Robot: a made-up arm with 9 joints. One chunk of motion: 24 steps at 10 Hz.
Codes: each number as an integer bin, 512 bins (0 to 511) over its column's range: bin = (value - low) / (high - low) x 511, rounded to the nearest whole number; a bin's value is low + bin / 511 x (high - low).
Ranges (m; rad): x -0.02..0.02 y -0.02..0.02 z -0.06..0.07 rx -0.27..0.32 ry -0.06..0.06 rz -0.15..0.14
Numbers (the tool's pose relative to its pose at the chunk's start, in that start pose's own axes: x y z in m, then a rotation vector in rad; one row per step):
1: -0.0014 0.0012 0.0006 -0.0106 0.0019 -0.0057
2: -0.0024 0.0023 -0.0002 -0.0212 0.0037 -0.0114
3: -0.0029 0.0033 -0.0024 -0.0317 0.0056 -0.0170
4: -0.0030 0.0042 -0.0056 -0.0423 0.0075 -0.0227
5: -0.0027 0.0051 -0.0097 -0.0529 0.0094 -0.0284
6: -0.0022 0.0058 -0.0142 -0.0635 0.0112 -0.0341
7: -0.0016 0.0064 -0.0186 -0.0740 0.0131 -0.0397
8: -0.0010 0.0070 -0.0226 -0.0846 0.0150 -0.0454
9: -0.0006 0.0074 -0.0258 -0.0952 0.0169 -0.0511
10: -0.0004 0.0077 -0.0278 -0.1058 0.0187 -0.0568
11: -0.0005 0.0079 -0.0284 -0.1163 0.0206 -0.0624
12: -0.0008 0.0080 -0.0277 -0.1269 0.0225 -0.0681
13: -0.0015 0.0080 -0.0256 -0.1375 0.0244 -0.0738
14: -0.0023 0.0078 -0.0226 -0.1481 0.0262 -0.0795
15: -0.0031 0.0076 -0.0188 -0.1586 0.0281 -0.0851
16: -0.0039 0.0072 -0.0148 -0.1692 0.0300 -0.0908
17: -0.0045 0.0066 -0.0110 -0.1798 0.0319 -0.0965
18: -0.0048 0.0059 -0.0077 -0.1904 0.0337 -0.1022
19: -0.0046 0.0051 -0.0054 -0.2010 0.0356 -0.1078
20: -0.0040 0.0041 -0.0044 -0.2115 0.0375 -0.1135
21: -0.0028 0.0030 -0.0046 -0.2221 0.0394 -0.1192
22: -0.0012 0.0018 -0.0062 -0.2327 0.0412 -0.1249
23: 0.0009 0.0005 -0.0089 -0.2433 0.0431 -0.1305
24: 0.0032 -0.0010 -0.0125 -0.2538 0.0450 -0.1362
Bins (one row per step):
1: 238 271 238 225 264 254
2: 225 285 235 215 271 244
3: 218 298 226 206 279 234
4: 217 309 214 197 287 224
5: 221 321 198 188 296 214
6: 227 330 180 179 303 204
7: 235 337 163 170 311 194
8: 243 345 147 161 319 184
9: 248 350 134 151 327 174
10: 250 354 127 142 335 164
11: 249 356 124 133 343 154
12: 245 358 127 124 351 144
13: 236 358 135 115 359 134
14: 226 355 147 106 367 124
15: 216 353 162 96 375 114
16: 206 347 178 87 383 104
17: 198 340 193 78 391 94
18: 194 331 206 69 399 84
19: 197 321 215 60 407 74
20: 204 308 219 51 415 64
21: 220 294 218 41 423 54
22: 240 278 211 32 431 44
23: 267 262 201 23 439 34
24: 296 243 187 14 447 24

